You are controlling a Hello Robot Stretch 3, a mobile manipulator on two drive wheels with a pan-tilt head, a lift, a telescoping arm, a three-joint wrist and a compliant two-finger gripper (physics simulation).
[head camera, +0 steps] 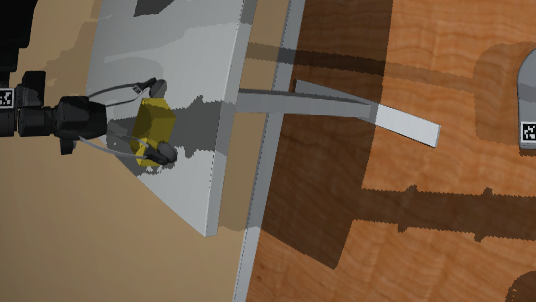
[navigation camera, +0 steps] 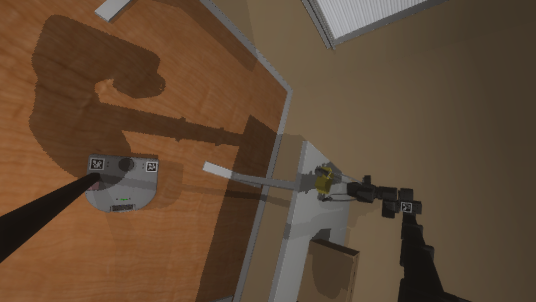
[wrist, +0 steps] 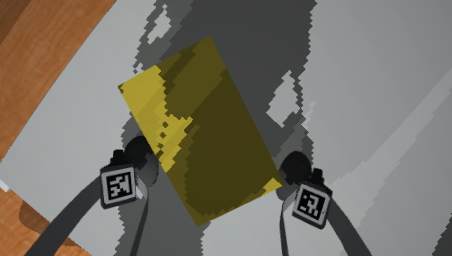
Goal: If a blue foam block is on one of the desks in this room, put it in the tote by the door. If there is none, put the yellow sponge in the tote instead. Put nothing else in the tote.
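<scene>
The yellow sponge (head camera: 156, 122) (navigation camera: 324, 181) (wrist: 215, 125), a yellow block, lies on the pale grey desk top (head camera: 200, 195) (navigation camera: 290, 260) (wrist: 395, 65) near the desk's end. It sits slantwise between the fingertips. My gripper (head camera: 163, 120) (navigation camera: 325, 183) (wrist: 218, 163) is low over the desk and shut on the sponge, with one pad against its left long side and the other against its near right corner in the wrist view. A blue foam block and the tote do not show in these views.
A brown box (navigation camera: 330, 270) stands on the same desk, beside the arm. A pale desk foot (head camera: 407, 125) (navigation camera: 217, 169) sticks out over the wooden floor. My base (head camera: 527, 105) (navigation camera: 122, 187) stands on that floor. A wall with a blinded window (navigation camera: 375, 15) lies beyond the desk.
</scene>
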